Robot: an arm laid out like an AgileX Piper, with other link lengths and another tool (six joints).
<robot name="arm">
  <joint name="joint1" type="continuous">
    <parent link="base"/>
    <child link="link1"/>
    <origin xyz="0 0 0.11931"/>
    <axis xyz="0 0 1"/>
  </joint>
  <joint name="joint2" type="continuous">
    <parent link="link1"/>
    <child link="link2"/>
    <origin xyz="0 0 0" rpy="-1.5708 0 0"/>
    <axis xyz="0 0 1"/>
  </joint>
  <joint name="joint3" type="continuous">
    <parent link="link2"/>
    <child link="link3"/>
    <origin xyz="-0.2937 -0.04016 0"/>
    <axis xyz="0 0 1"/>
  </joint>
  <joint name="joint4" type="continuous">
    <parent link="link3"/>
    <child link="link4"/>
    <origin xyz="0.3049 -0.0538 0" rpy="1.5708 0 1.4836"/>
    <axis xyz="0 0 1"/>
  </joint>
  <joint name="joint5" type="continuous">
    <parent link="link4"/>
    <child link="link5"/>
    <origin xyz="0 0 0" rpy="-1.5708 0 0"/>
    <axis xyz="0 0 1"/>
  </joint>
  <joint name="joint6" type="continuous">
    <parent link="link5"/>
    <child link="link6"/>
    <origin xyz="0 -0.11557 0" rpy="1.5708 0 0"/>
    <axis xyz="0 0 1"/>
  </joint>
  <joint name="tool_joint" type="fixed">
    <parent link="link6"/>
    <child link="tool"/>
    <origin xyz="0.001 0.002 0.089" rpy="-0.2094 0 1.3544"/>
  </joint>
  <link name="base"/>
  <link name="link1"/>
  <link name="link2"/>
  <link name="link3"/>
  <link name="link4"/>
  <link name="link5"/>
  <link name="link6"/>
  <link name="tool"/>
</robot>
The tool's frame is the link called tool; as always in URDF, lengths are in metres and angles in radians. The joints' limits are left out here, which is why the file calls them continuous.
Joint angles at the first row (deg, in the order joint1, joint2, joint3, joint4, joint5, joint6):
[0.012, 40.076, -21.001, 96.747, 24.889, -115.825]
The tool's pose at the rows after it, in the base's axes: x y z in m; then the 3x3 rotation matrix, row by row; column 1 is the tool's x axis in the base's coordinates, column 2 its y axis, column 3 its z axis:
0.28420 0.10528 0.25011; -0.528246 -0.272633 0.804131; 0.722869 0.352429 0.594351; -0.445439 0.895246 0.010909
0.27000 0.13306 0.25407; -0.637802 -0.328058 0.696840; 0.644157 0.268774 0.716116; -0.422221 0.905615 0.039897
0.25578 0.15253 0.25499; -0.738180 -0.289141 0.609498; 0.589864 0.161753 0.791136; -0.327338 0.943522 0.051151
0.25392 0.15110 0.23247; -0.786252 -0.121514 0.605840; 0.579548 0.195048 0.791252; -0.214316 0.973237 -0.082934
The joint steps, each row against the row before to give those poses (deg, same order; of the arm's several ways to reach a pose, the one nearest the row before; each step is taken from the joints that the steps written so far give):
[0.001, 1.953, -0.161, 0.200, 5.887, -2.780]
[-0.002, 1.621, -0.344, -0.001, 9.708, -0.681]
[-0.012, 1.514, -0.622, -1.980, 7.506, 5.607]
[0.001, 1.435, -1.612, -11.209, -0.446, 13.776]

